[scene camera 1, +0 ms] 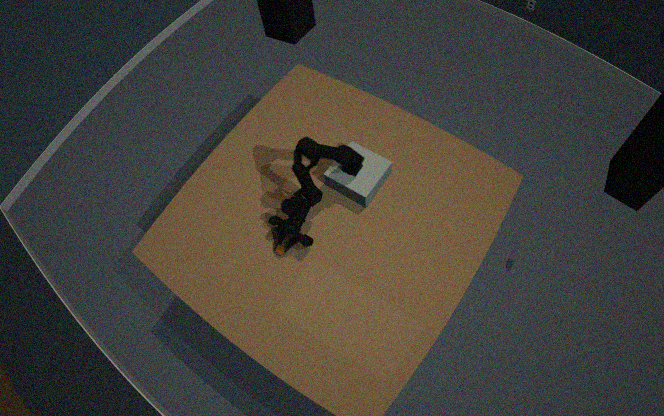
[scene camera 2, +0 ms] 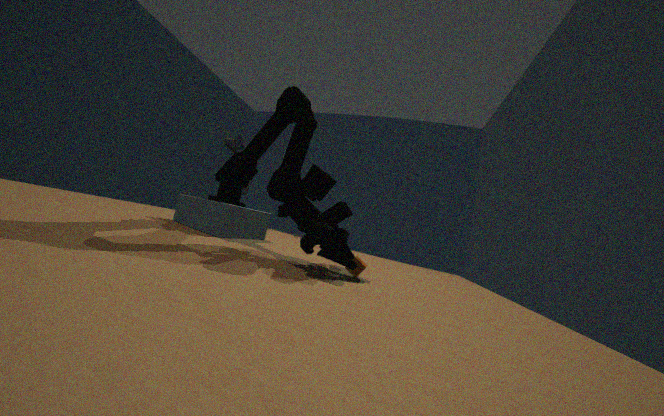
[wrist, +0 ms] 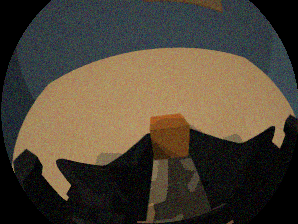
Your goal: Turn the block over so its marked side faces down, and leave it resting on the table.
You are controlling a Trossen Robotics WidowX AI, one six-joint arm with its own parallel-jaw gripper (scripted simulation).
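There's a block (wrist: 170, 133) here, and my gripper (scene camera 2: 356, 267) holds the block. My gripper is in view in scene camera 1 (scene camera 1: 281, 249) too, and in the wrist view (wrist: 168, 135).
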